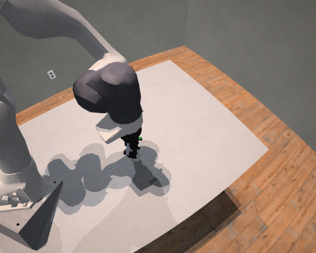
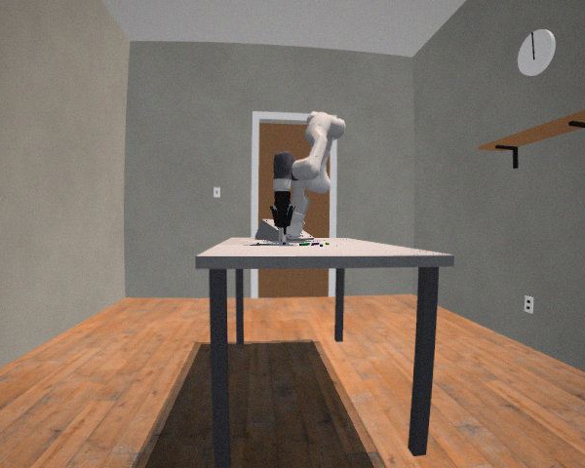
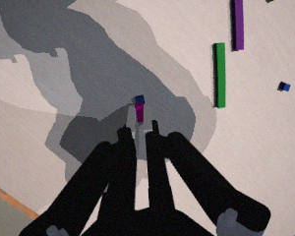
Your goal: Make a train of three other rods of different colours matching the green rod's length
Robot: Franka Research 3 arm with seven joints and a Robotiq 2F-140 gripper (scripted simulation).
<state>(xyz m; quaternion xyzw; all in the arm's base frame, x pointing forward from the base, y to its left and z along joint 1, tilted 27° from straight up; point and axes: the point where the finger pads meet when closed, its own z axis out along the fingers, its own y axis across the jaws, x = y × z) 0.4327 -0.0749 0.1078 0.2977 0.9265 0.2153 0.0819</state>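
Now: hand 3 cm short of the green rod, 10 cm to the right of it and 4 cm above it. From my hand the other things lie so: magenta rod: 3 cm below; grey rod: 2 cm ahead, 11 cm to the right, 4 cm below; purple rod: 1 cm behind, 16 cm to the left, 4 cm below.
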